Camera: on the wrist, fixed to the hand. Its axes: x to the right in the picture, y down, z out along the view.
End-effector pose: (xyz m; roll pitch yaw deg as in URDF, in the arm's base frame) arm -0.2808 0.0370 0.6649 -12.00 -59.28 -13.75
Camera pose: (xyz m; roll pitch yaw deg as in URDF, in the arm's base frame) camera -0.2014 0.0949 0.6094 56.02 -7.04 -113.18
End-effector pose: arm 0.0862 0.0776 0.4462 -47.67 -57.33 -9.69
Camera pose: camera 0.1724 0.0758 0.3734 62.58 -24.57 -141.55
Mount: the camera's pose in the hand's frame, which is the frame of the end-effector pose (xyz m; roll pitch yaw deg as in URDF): -0.0153 0.0907 -0.0654 -3.70 0.32 -88.72
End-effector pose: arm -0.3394 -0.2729 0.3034 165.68 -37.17 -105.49
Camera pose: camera -0.3914 -0.1920 0.3625 138.10 10.32 -25.08
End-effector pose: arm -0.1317 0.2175 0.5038 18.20 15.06 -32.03
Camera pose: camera -0.0951 0.3204 0.4751 -19.15 18.21 -125.71
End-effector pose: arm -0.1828 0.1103 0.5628 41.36 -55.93 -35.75
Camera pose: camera -0.1320 0.2109 0.5562 59.72 20.73 -88.72
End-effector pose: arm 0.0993 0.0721 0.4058 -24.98 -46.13 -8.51
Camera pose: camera 0.1665 0.1173 0.3271 44.89 -17.77 -115.94
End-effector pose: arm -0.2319 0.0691 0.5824 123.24 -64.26 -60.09
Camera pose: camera -0.2811 0.1646 0.6171 101.09 19.98 -24.07
